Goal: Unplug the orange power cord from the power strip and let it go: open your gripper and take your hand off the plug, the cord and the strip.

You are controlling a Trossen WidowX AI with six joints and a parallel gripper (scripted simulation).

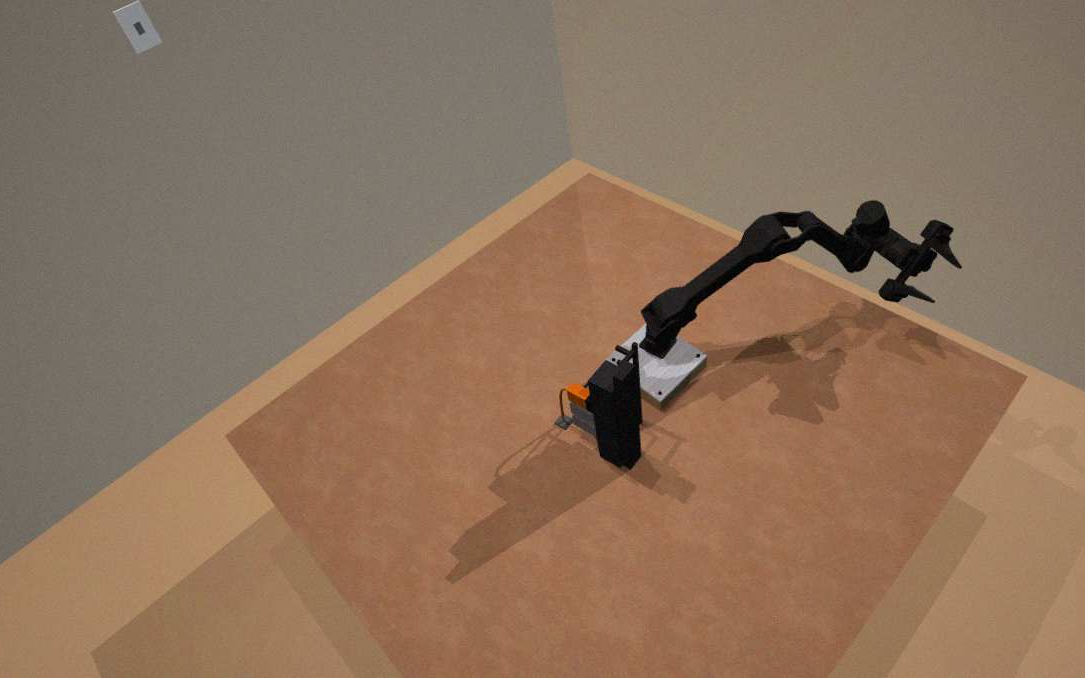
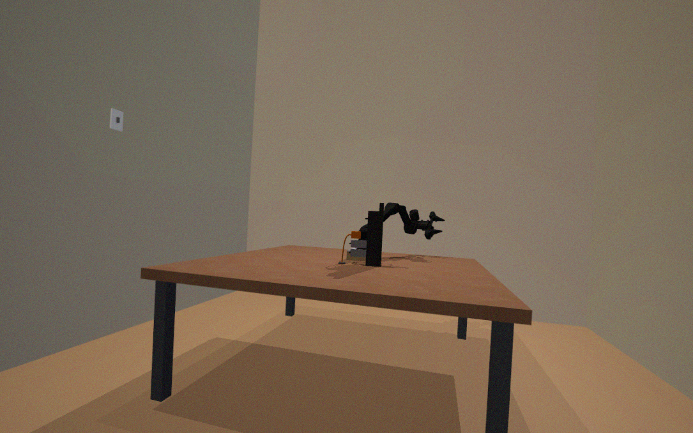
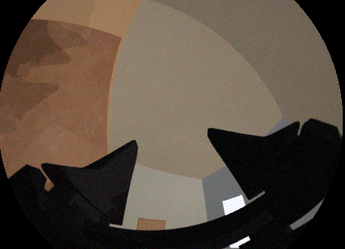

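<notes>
The orange plug lies 57 cm ahead of my gripper tip, 49 cm to the right of it and 5 cm below it.
</notes>
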